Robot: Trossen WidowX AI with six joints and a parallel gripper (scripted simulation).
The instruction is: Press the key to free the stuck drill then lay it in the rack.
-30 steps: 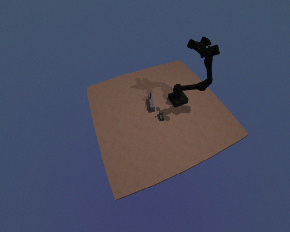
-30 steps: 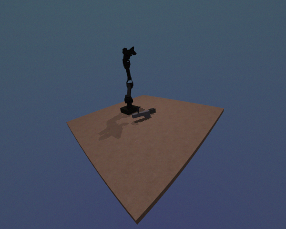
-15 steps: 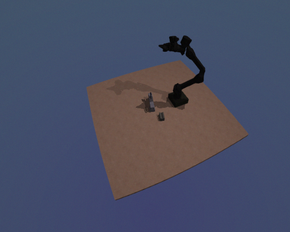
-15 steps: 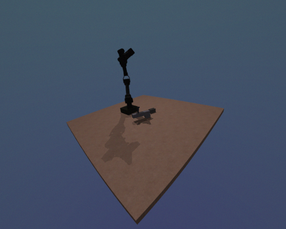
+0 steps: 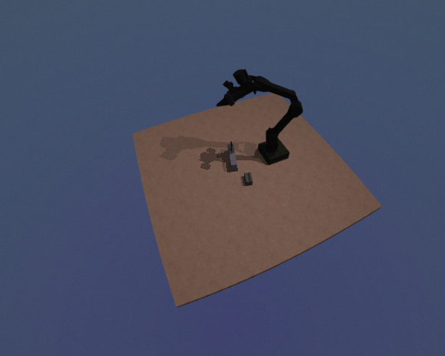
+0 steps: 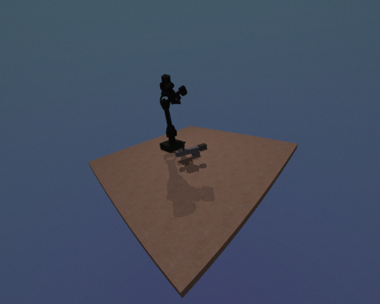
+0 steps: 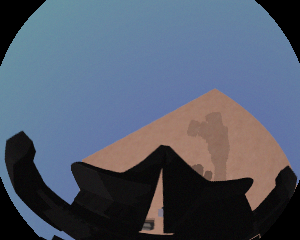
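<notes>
Now: the dark key 7 cm behind my gripper tip, 3 cm to the left of it and 31 cm below it. The rest, counted from my gripper tip: dark block: 11 cm behind, 23 cm to the left, 39 cm below; grey block: 6 cm behind, 6 cm to the left, 36 cm below; drill: 6 cm behind, 8 cm to the left, 36 cm below.
</notes>
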